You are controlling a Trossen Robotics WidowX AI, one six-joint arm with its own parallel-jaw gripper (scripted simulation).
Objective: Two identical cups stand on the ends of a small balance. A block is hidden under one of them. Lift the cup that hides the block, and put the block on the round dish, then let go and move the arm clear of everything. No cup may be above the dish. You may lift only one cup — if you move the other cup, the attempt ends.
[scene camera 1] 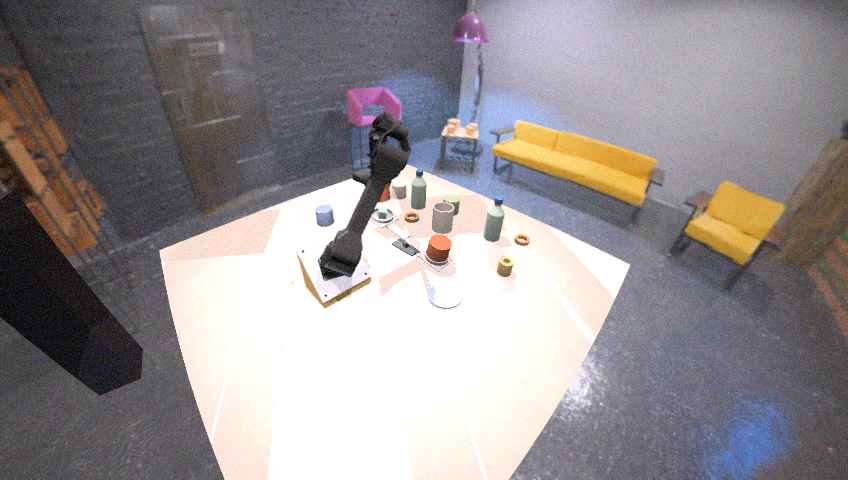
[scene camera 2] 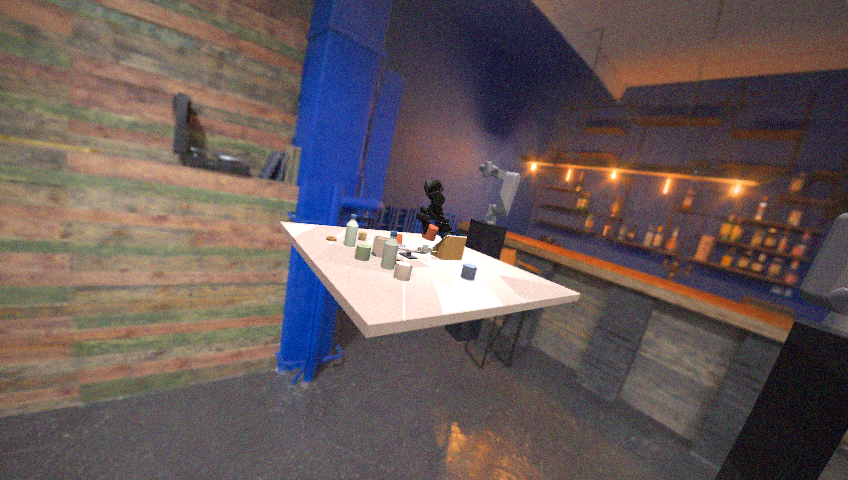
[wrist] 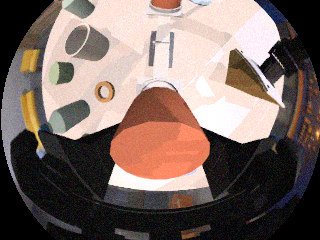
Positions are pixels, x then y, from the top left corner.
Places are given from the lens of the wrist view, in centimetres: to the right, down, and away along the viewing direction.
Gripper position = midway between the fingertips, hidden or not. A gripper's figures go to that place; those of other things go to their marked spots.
gripper [wrist: 159,126]: 0, 1, 10
orange cup [wrist: 159,138]: 0, 1, 5
